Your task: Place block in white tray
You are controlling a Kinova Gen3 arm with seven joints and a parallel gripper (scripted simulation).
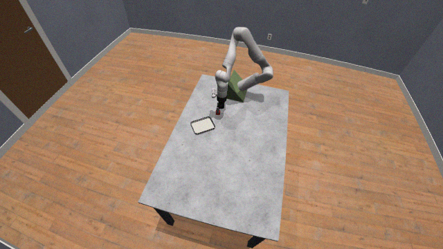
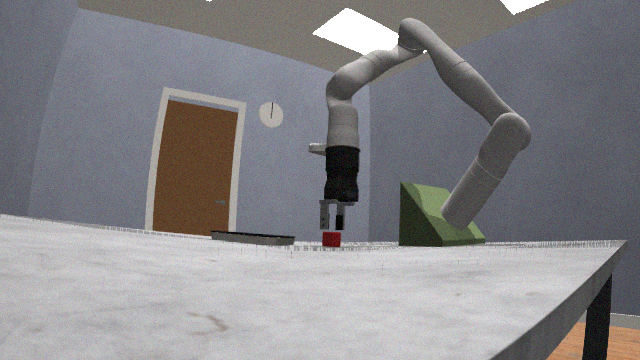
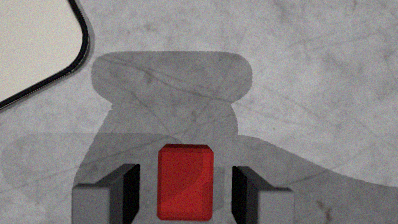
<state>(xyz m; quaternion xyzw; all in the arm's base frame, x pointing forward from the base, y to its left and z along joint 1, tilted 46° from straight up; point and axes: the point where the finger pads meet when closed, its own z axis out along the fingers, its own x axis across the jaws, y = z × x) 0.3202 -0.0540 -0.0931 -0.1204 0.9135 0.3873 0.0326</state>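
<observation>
Right now my hand is 40 mm above the red block. Round my hand: white tray 160 mm ahead, 70 mm to the right, 40 mm below.
</observation>
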